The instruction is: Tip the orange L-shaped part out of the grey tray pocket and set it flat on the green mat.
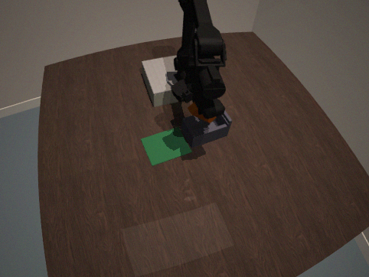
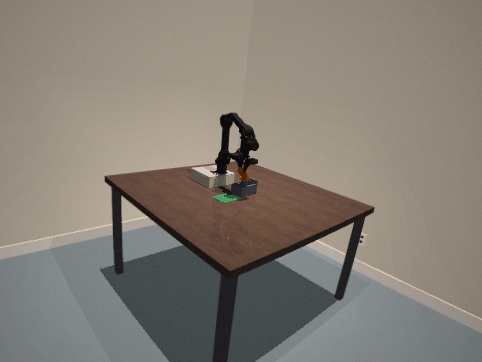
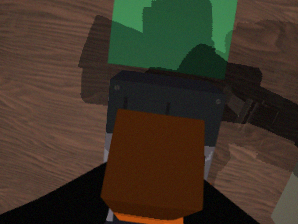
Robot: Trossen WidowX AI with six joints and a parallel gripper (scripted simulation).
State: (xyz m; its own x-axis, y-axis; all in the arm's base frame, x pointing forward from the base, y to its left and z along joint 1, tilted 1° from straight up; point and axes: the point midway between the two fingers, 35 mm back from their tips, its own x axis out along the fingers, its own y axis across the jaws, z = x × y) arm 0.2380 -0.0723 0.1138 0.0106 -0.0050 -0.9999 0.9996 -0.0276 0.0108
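Right now my gripper tip is 10 mm past the green mat, 100 mm to the left of it and 170 mm above it. The rest, counted from my gripper tip: orange L-shaped part 10 mm behind, 30 mm to the left, 30 mm below.
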